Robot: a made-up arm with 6 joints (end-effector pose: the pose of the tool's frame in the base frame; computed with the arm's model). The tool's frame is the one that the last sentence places. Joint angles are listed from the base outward.
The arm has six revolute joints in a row. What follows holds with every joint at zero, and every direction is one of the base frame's.
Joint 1 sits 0.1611 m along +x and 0.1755 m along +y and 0.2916 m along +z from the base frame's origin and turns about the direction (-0.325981, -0.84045, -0.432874), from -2.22 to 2.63 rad.
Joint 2 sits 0.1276 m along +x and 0.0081 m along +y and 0.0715 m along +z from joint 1 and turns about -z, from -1.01 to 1.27 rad.
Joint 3 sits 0.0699 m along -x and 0.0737 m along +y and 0.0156 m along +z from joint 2 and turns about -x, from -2.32 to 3.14 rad.
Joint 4 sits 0.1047 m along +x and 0.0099 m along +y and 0.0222 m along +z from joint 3 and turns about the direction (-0.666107, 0.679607, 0.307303), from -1.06 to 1.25 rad.
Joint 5 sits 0.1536 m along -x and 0.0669 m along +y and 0.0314 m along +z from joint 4 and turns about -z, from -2.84 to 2.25 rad.
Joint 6 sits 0.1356 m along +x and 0.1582 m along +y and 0.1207 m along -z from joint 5 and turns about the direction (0.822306, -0.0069, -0.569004), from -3.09 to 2.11 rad.
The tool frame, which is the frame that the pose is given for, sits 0.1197 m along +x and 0.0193 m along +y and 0.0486 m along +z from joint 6; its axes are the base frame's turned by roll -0.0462, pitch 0.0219 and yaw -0.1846 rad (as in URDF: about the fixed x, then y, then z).
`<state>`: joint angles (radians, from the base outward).
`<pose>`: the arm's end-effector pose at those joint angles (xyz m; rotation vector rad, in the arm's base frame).
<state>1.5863 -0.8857 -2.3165 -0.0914 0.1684 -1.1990</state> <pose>-0.0160 0.4257 0.6374 0.2028 -0.8828 0.8109</pose>
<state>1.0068 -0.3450 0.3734 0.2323 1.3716 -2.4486</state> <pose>0.3380 0.0909 0.4177 -2.0526 0.9793 -0.8825</pose>
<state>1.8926 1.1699 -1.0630 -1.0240 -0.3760 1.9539</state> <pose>-0.1312 0.3552 0.5533 -1.1240 1.1446 -2.1423</pose>
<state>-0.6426 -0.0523 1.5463 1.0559 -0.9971 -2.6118</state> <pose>-0.0407 0.0941 0.4363 -0.0173 -0.4659 -1.9466</pose>
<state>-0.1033 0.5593 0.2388 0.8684 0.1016 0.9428</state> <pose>0.3691 0.2813 0.2188 -0.2184 0.5230 -1.2495</pose>
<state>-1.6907 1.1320 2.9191 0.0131 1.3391 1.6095</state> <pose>0.3487 0.4519 0.2050 -0.2529 -0.4258 0.7141</pose>
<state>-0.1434 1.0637 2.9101 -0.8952 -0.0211 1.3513</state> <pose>0.3365 0.0464 0.2588 -1.1053 -0.0552 -0.6711</pose>
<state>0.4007 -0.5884 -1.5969 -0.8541 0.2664 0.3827</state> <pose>0.3985 0.2148 0.5453 2.1866 0.6130 -0.5729</pose>
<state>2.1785 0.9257 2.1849 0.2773 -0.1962 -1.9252</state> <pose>0.1652 0.0701 0.1570 -0.4762 1.9307 -0.6451</pose>
